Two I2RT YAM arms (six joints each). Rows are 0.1 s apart.
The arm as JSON. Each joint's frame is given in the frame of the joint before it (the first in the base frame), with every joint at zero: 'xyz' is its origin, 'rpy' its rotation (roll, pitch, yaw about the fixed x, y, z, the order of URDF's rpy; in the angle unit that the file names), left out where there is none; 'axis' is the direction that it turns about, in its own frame. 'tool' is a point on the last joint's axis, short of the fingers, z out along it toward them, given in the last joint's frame.
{
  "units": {
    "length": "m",
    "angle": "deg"
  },
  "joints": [
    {
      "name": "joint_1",
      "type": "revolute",
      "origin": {
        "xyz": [
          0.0,
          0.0,
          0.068
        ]
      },
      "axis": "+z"
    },
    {
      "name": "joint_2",
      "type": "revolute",
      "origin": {
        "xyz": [
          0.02,
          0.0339,
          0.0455
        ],
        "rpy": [
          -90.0,
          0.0,
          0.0
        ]
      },
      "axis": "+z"
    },
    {
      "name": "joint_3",
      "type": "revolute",
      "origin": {
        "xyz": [
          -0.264,
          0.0,
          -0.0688
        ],
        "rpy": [
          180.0,
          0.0,
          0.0
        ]
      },
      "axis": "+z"
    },
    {
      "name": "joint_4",
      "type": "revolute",
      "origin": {
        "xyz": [
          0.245,
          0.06,
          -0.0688
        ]
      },
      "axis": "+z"
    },
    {
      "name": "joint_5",
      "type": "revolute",
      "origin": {
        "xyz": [
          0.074,
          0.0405,
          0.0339
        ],
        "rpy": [
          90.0,
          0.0,
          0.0
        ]
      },
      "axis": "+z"
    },
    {
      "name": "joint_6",
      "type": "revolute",
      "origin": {
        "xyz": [
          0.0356,
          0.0,
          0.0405
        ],
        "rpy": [
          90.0,
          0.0,
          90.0
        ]
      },
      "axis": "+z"
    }
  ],
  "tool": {
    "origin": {
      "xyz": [
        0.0,
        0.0,
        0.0
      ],
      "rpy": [
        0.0,
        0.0,
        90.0
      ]
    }
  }
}
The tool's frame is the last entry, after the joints.
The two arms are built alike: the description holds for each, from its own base.
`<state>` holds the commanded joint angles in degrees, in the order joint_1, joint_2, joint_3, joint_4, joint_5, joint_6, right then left.
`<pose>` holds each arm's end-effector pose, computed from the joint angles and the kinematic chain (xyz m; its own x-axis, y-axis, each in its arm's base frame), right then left.
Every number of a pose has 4 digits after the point.
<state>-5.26 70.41 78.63 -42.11 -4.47 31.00 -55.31 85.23 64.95 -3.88 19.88 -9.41</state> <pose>0.2555 -0.0207 0.3956 -0.4621 0.5582 -0.6892 0.3091 0.8297 0.4648 0.1874 -0.2920 0.3040 -0.3851 0.2862 -0.8774 0.8990 0.3314 -0.2865</pose>
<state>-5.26 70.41 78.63 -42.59 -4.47 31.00 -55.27 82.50 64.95 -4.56 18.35 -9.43</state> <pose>0.2549 -0.0207 0.3948 -0.4678 0.5587 -0.6849 0.3130 0.8294 0.4628 0.1828 -0.2834 0.3180 -0.3666 0.2558 -0.8945 0.8983 0.3476 -0.2687</pose>
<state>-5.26 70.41 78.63 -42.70 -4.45 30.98 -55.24 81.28 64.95 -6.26 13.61 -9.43</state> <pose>0.2548 -0.0207 0.3946 -0.4691 0.5585 -0.6841 0.3139 0.8295 0.4620 0.1825 -0.2777 0.3214 -0.3672 0.2498 -0.8960 0.8740 0.4223 -0.2404</pose>
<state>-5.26 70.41 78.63 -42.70 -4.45 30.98 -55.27 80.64 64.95 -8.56 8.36 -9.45</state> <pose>0.2548 -0.0207 0.3946 -0.4691 0.5585 -0.6841 0.3139 0.8295 0.4620 0.1830 -0.2731 0.3206 -0.3767 0.2583 -0.8896 0.8382 0.5040 -0.2086</pose>
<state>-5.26 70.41 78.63 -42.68 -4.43 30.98 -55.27 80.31 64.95 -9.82 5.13 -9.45</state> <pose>0.2548 -0.0207 0.3947 -0.4687 0.5585 -0.6844 0.3140 0.8295 0.4619 0.1835 -0.2704 0.3201 -0.3811 0.2627 -0.8864 0.8131 0.5515 -0.1861</pose>
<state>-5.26 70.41 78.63 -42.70 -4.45 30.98 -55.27 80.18 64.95 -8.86 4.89 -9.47</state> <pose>0.2548 -0.0207 0.3946 -0.4691 0.5585 -0.6841 0.3139 0.8295 0.4620 0.1838 -0.2705 0.3225 -0.3714 0.2480 -0.8947 0.8132 0.5520 -0.1845</pose>
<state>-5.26 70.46 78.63 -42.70 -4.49 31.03 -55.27 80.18 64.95 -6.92 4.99 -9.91</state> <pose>0.2551 -0.0207 0.3944 -0.4697 0.5593 -0.6831 0.3143 0.8289 0.4627 0.1846 -0.2718 0.3259 -0.3604 0.2190 -0.9067 0.8148 0.5472 -0.1917</pose>
